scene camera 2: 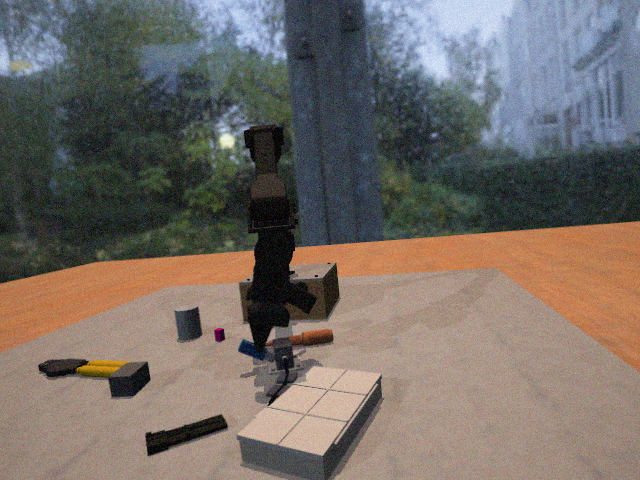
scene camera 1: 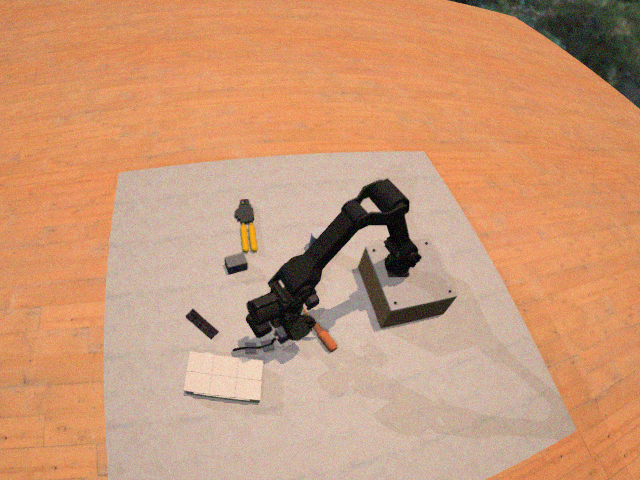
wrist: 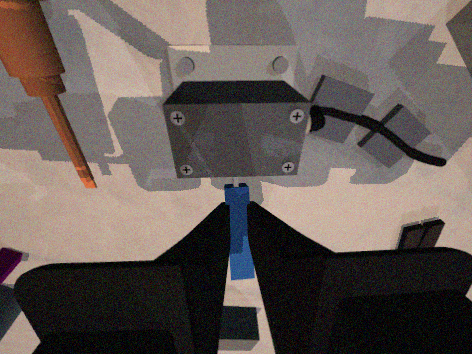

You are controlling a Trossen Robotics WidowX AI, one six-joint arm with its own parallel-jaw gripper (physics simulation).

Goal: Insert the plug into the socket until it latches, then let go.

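Pixels of known places: gripper, between the fingertips: (scene camera 2: 258, 351) (scene camera 1: 276, 319) (wrist: 237, 209); arm's base, origin of its link: (scene camera 1: 396, 267).
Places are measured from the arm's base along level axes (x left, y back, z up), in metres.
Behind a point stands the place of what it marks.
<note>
The blue plug (scene camera 2: 252, 349) {x 0.120, y -0.349, z -0.062 m} (wrist: 239, 220) {x 0.126, y -0.338, z -0.060 m} is held between the fingertips of my gripper (scene camera 2: 261, 345) {x 0.125, y -0.338, z -0.069 m} (wrist: 237, 209) {x 0.125, y -0.338, z -0.069 m}, which is shut on it. The grey socket housing (scene camera 2: 283, 353) {x 0.173, y -0.336, z -0.071 m} (wrist: 237, 140) {x 0.162, y -0.314, z -0.060 m}, with four screws on its top face, stands right in front of the plug in the wrist view. A short pale piece shows between the plug's front end and the housing's near edge, so the plug's body is outside the housing. How deep the tip reaches is hidden. In scene camera 1 the arm covers the plug and most of the housing.
A black cable (scene camera 1: 253, 347) {x 0.197, y -0.400, z -0.098 m} (wrist: 380, 127) {x 0.198, y -0.391, z -0.098 m} runs from the housing's side. Nearby are an orange screwdriver (scene camera 1: 325, 336) {x 0.173, y -0.210, z -0.077 m} (scene camera 2: 316, 337) {x 0.184, y -0.216, z -0.086 m} (wrist: 30, 45) {x 0.145, y -0.232, z -0.084 m}, a white-topped block (scene camera 1: 223, 376) {x 0.294, y -0.477, z -0.070 m} (scene camera 2: 310, 408) {x 0.290, y -0.496, z -0.069 m}, a black bar (scene camera 1: 202, 323) {x 0.132, y -0.540, z -0.095 m} (scene camera 2: 186, 432) {x 0.140, y -0.551, z -0.091 m}, a dark block (scene camera 1: 236, 263) {x -0.055, y -0.450, z -0.069 m} (scene camera 2: 129, 379) {x -0.042, y -0.475, z -0.075 m} and yellow-handled pliers (scene camera 1: 248, 227) {x -0.211, y -0.419, z -0.088 m}.
</note>
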